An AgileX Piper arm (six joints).
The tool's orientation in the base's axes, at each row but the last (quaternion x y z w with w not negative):
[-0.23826, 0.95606, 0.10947, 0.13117]
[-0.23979, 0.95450, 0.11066, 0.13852]
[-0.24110, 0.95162, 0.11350, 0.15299]
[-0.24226, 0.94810, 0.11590, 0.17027]
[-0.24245, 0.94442, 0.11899, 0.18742]
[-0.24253, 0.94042, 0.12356, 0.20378]
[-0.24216, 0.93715, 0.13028, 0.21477]
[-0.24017, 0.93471, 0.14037, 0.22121]
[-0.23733, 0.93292, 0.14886, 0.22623]
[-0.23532, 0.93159, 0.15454, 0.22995]
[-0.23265, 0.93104, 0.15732, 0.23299]
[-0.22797, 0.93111, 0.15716, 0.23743]
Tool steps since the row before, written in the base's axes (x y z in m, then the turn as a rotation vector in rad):
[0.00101, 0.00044, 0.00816, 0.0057, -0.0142, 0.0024]
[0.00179, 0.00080, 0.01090, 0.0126, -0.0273, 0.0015]
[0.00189, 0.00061, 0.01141, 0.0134, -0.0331, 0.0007]
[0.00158, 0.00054, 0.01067, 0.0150, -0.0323, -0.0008]
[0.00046, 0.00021, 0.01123, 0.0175, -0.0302, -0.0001]
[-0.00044, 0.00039, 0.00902, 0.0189, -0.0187, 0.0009]
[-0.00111, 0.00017, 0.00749, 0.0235, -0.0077, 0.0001]
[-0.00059, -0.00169, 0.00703, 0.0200, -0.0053, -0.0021]
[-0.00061, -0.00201, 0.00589, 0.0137, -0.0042, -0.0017]
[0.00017, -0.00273, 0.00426, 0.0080, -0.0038, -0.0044]
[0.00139, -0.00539, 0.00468, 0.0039, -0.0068, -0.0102]
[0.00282, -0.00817, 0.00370, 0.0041, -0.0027, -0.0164]
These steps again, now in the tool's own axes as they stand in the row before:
[-0.00352, 0.00109, -0.00736, 0.0005, -0.0147, -0.0050]
[-0.00532, 0.00139, -0.00961, 0.0005, -0.0294, -0.0063]
[-0.00579, 0.00121, -0.00996, 0.0026, -0.0349, -0.0071]
[-0.00557, 0.00114, -0.00918, 0.0015, -0.0352, -0.0050]
[-0.00508, 0.00145, -0.00992, -0.0017, -0.0346, -0.0043]
[-0.00380, 0.00176, -0.00801, -0.0079, -0.0254, -0.0009]
[-0.00268, 0.00176, -0.00686, -0.0156, -0.0185, 0.0052]
[-0.00226, -0.00003, -0.00689, -0.0127, -0.0150, 0.0068]
[-0.00167, -0.00038, -0.00601, -0.0083, -0.0108, 0.0046]
[-0.00127, -0.00162, -0.00463, -0.0027, -0.0081, 0.0051]
[-0.00152, -0.00438, -0.00560, 0.0046, -0.0096, 0.0073]
[-0.00125, -0.00764, -0.00533, 0.0062, -0.0074, 0.0142]

